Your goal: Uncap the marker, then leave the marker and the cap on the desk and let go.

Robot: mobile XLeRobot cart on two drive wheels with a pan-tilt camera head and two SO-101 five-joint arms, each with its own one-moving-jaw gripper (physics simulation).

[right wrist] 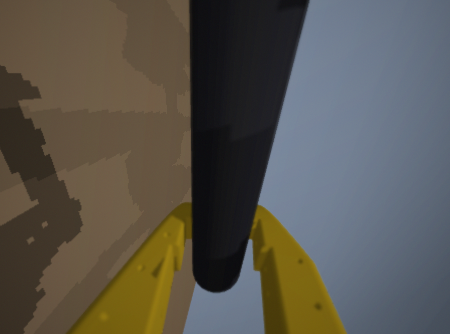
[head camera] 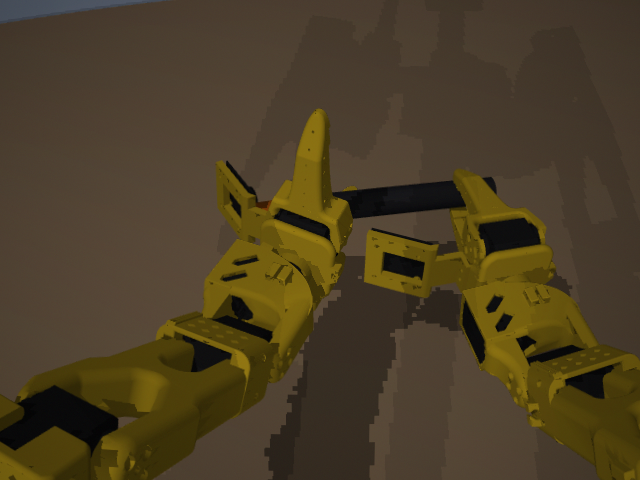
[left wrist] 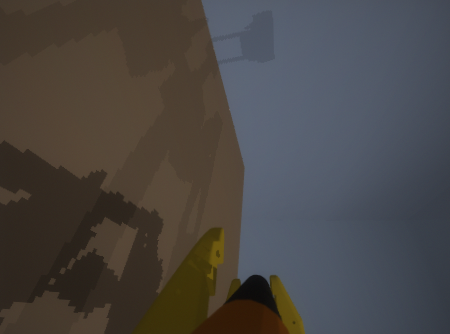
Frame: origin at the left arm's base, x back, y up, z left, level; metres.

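Seen in the pictures: left hand, its tool point: [head camera: 351, 189] [left wrist: 223, 240]; right hand, its tool point: [right wrist: 194, 216] [head camera: 456, 200] [left wrist: 240, 287].
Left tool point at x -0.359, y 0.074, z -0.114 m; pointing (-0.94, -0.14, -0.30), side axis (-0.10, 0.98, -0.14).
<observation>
Offsets run from my left tool point to a thing's middle. Level surfaces: height alone.
A thick black bar of the marker @(dx +0.019, dy +0.008, dz -0.021 m) [head camera: 408, 197] [right wrist: 230, 125] lies crosswise in the head view, with its rounded end just past my right jaws. My right gripper [head camera: 461, 192] [right wrist: 221, 215] is shut on it. An orange part @(dx +0.035, dy +0.012, dz +0.036 m) [head camera: 262, 205] [left wrist: 245, 320] shows at the marker's other end, beside my left gripper. Whether it is the cap, and whether it is apart from the black part, is hidden. My left gripper [head camera: 336, 149] is wide open, with one jaw swung up in the head view. One notched jaw shows in the left wrist view, beside the marker.
The brown desk @(dy -0.129 m) [head camera: 129, 129] [left wrist: 90, 100] [right wrist: 100, 145] lies under both arms, with arm shadows across it. Its edge shows in the left wrist view, with blue-grey background beyond. My two wrists stand close together in the head view.
</observation>
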